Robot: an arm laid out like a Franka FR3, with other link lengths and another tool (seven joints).
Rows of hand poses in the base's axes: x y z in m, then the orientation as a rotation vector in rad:
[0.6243 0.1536 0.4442 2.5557 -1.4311 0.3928]
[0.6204 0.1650 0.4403 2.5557 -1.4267 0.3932]
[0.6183 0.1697 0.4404 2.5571 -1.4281 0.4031]
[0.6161 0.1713 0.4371 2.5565 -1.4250 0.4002]
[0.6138 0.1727 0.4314 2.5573 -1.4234 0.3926]
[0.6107 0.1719 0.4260 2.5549 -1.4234 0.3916]
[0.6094 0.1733 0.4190 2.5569 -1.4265 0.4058]
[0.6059 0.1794 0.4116 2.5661 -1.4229 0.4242]
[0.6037 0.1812 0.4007 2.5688 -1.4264 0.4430]
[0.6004 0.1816 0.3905 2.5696 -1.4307 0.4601]
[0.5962 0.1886 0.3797 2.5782 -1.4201 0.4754]
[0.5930 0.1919 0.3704 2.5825 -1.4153 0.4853]
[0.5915 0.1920 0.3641 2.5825 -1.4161 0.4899]
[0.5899 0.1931 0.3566 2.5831 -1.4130 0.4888]
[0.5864 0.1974 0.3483 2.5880 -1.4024 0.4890]
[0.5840 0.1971 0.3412 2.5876 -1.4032 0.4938]
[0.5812 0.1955 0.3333 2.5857 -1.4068 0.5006]
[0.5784 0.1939 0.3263 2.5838 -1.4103 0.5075]
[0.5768 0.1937 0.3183 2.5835 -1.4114 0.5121]
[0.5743 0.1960 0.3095 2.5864 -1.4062 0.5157]
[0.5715 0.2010 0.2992 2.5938 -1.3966 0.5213]
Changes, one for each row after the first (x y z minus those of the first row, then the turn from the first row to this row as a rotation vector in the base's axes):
[-0.0039 0.0114 -0.0039 -0.0022 0.0010 0.0023]
[-0.0060 0.0161 -0.0038 -0.0026 -0.0062 0.0030]
[-0.0082 0.0177 -0.0071 -0.0039 -0.0033 0.0041]
[-0.0105 0.0191 -0.0128 -0.0024 0.0018 0.0047]
[-0.0136 0.0183 -0.0182 -0.0041 0.0032 0.0036]
[-0.0149 0.0197 -0.0252 -0.0041 -0.0074 0.0039]
[-0.0184 0.0258 -0.0326 -0.0026 -0.0210 0.0112]
[-0.0206 0.0276 -0.0435 -0.0027 -0.0349 0.0121]
[-0.0239 0.0280 -0.0537 -0.0035 -0.0473 0.0116]
[-0.0281 0.0350 -0.0645 -0.0049 -0.0568 0.0220]
[-0.0313 0.0383 -0.0738 -0.0058 -0.0632 0.0271]
[-0.0328 0.0384 -0.0801 -0.0063 -0.0664 0.0271]
[-0.0344 0.0395 -0.0876 -0.0071 -0.0650 0.0289]
[-0.0379 0.0438 -0.0959 -0.0084 -0.0637 0.0365]
[-0.0403 0.0435 -0.1030 -0.0092 -0.0669 0.0363]
[-0.0431 0.0419 -0.1109 -0.0102 -0.0717 0.0341]
[-0.0459 0.0403 -0.1179 -0.0113 -0.0766 0.0321]
[-0.0475 0.0401 -0.1259 -0.0118 -0.0798 0.0318]
[-0.0500 0.0424 -0.1347 -0.0127 -0.0816 0.0360]
[-0.0528 0.0474 -0.1450 -0.0125 -0.0848 0.0446]

